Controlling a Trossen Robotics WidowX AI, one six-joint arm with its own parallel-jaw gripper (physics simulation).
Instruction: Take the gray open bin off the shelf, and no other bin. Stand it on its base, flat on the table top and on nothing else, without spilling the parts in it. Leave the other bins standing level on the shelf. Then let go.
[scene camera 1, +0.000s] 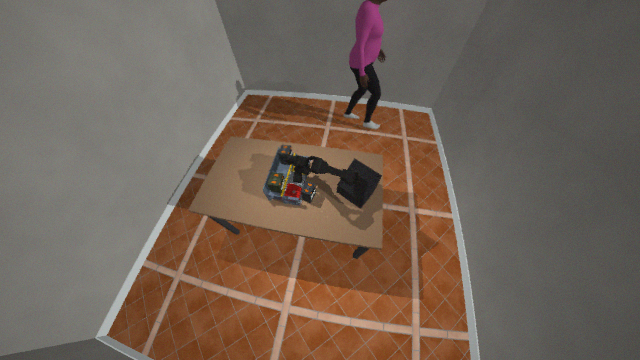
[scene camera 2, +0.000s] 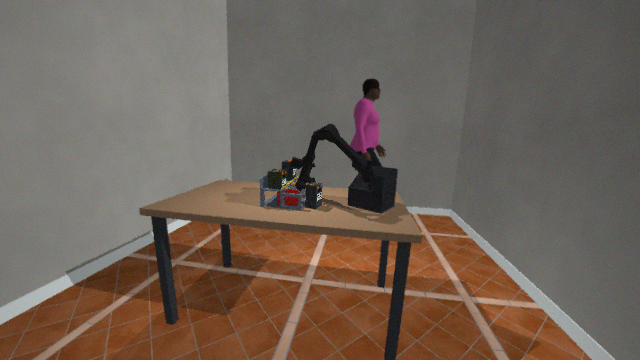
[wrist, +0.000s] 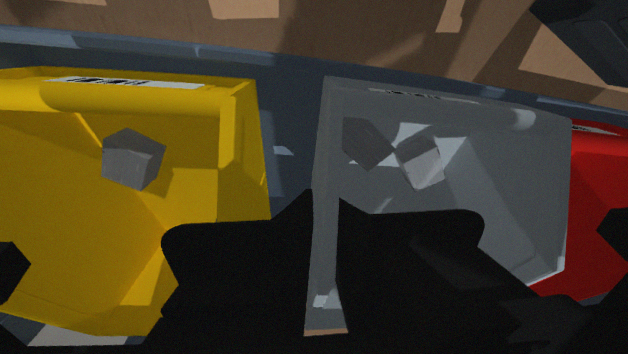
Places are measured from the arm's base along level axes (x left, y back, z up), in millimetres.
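Pixels of known places: gripper, fingertip midpoint: (scene camera 1: 296, 176) (wrist: 315, 195); arm's base, link origin: (scene camera 1: 356, 178) (scene camera 2: 369, 177).
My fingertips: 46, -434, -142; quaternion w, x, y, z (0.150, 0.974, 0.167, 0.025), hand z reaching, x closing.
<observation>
For each thing: its top centre in the pictures, then the offset to it from my fingertips, as dx, dy, dz. Level surfaces: height alone.
- gray open bin, top centre: (wrist: 432, 293) (scene camera 1: 293, 177) +47, +11, +59
- yellow bin, top centre: (wrist: 104, 304) -82, -24, +59
- red bin, top centre: (wrist: 586, 285) (scene camera 2: 291, 191) (scene camera 1: 290, 189) +146, +27, +59
- table, surface height: dz -22
- dark green box, top centre: (scene camera 2: 277, 170) (scene camera 1: 275, 178) +160, -53, +176
The gray open bin (wrist: 500, 150) stands between a yellow bin (wrist: 50, 200) on its left and a red bin (wrist: 595, 170) (scene camera 1: 292, 191) (scene camera 2: 291, 199) on its right. Gray faceted parts (wrist: 419, 165) lie inside the gray bin. My gripper (wrist: 315, 195) (scene camera 2: 301, 186) is shut on the gray bin's left side wall, with one finger in the gap beside the yellow bin and the other inside the gray bin. The fingers hide the bin's near part. The bins are at the blue-gray shelf (wrist: 235, 56) (scene camera 2: 262, 194). I cannot tell whether the gray bin's base touches it.
A dark box (scene camera 1: 308, 191) (scene camera 2: 314, 196) stands on the table (scene camera 1: 225, 175) (scene camera 2: 220, 207) before the shelf. A dark green box (scene camera 1: 275, 182) (scene camera 2: 275, 179) and another dark box (scene camera 1: 285, 149) (scene camera 2: 287, 169) stand on the shelf's top. A person (scene camera 1: 368, 40) (scene camera 2: 368, 122) is behind the table.
</observation>
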